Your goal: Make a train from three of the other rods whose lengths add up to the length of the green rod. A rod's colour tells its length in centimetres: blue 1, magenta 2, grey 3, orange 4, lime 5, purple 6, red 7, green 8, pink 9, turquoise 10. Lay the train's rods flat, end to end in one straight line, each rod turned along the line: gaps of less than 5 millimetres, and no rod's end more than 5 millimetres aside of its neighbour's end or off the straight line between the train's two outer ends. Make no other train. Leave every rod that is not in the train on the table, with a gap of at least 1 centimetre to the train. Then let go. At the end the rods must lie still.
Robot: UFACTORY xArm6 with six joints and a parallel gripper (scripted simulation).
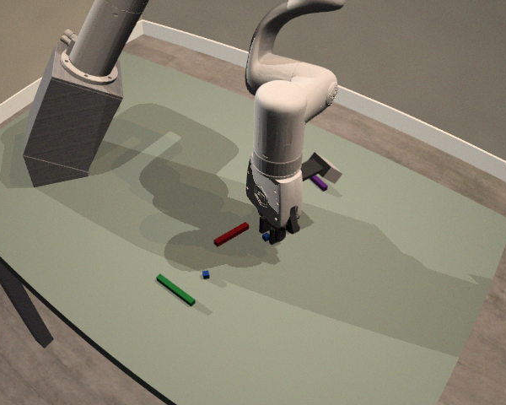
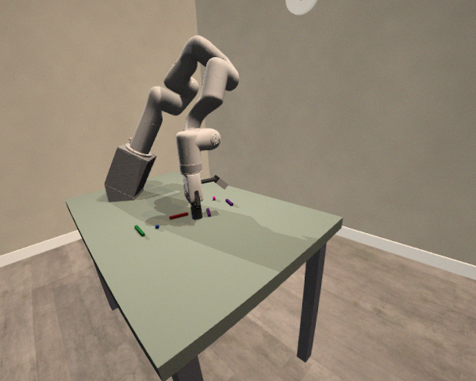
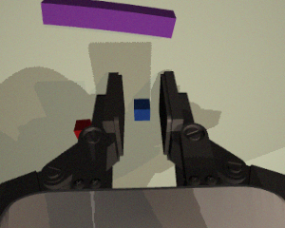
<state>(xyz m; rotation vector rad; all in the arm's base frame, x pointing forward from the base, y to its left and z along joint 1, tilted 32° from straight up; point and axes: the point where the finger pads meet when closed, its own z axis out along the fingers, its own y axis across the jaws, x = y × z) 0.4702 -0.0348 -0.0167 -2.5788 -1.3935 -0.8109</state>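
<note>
The purple rod is 10 mm ahead of my hand, 50 mm to the left of it and 20 mm below it. Also, from my hand: red rod (60 mm behind, 40 mm to the right, 20 mm below); then green rod (80 mm behind, 190 mm to the right, 20 mm below); then magenta rod (70 mm behind, 170 mm to the left, 20 mm below).
</note>
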